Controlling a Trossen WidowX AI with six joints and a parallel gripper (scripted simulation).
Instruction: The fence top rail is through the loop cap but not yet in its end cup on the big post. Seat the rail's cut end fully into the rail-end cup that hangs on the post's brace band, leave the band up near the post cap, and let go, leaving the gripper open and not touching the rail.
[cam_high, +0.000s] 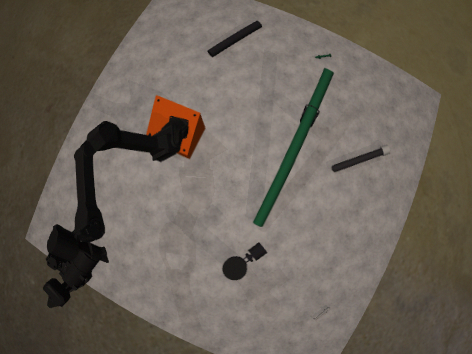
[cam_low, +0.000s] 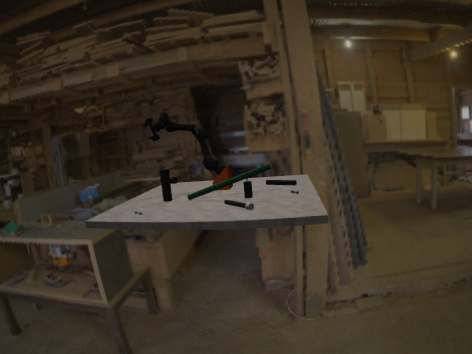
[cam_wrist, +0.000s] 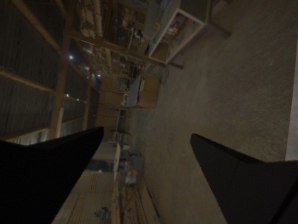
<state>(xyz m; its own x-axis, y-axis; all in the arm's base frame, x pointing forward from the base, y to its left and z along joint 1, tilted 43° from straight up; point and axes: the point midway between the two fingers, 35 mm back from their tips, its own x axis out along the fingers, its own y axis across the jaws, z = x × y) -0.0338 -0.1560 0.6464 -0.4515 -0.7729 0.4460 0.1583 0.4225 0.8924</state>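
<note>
The black rail-end cup is 43 cm ahead of my gripper tip, 33 cm below it and 29 cm to the left of it. From my gripper tip the other things lie so: short post: 76 cm to the left, 47 cm ahead, 37 cm below; green screw: 105 cm to the left, 47 cm ahead, 46 cm below; black bar: 100 cm to the left, 45 cm below, 13 cm ahead.
</note>
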